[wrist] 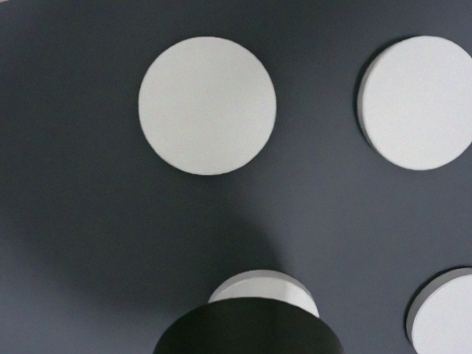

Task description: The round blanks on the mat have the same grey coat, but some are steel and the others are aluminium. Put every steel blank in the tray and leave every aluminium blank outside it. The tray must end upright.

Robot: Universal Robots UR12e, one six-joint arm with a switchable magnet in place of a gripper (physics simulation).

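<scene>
My magnet (248, 327) is the dark rounded shape at the bottom middle of the wrist view. A light grey round blank (262, 289) shows partly from behind its upper edge; the rest of this blank is hidden. Whether the magnet touches or holds it cannot be told. Another blank (207, 105) lies flat on the dark grey mat (320, 215), up and a little left of the magnet. A third blank (419, 103) lies at the upper right, cut by the view's edge. Steel and aluminium look alike here. The tray does not show in this view.
Another round blank (446, 315) lies at the lower right, partly outside the view. A broad soft shadow covers the mat left of and above the magnet. A small pale patch beyond the mat shows at the top left corner.
</scene>
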